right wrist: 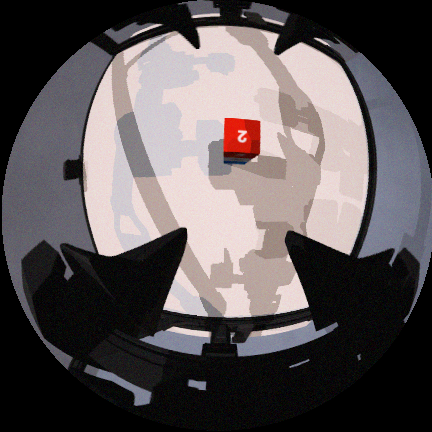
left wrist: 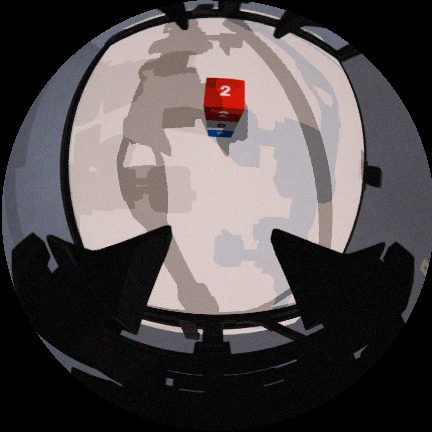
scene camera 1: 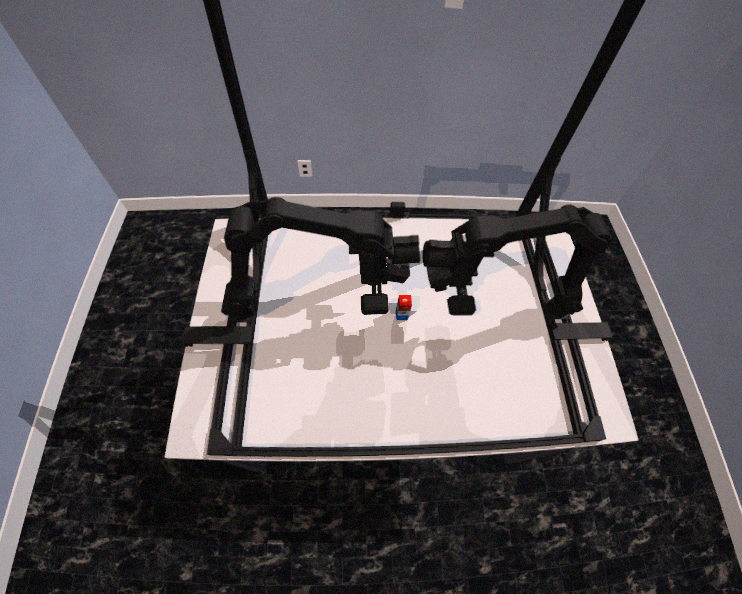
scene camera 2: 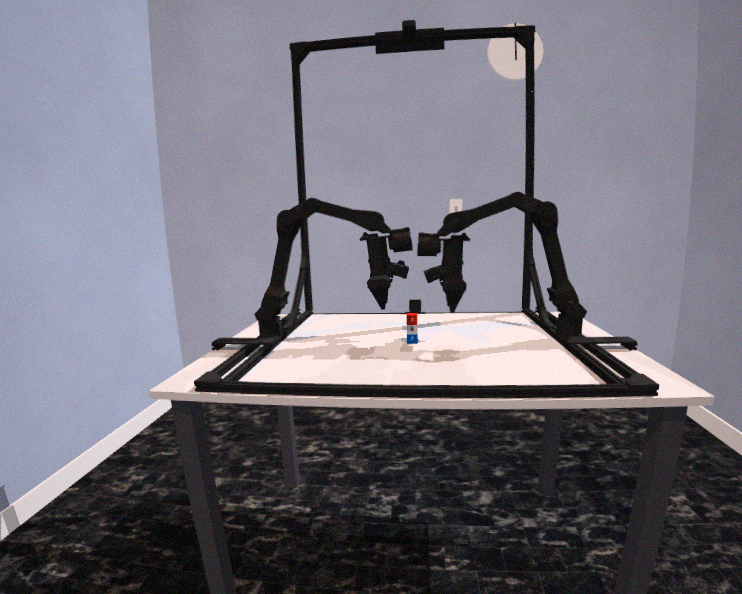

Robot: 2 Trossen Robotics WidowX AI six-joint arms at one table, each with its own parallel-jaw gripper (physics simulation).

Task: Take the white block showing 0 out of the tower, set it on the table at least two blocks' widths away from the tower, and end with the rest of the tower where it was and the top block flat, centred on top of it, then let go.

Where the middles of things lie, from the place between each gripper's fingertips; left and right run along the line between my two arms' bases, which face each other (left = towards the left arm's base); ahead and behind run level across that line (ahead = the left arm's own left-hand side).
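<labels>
Red block showing 2 (left wrist: 223,97): my right hand 8 cm to the right of it, 4 cm above it.
From my left hand, red block showing 2: 11 cm to the right, 3 cm below.
</labels>
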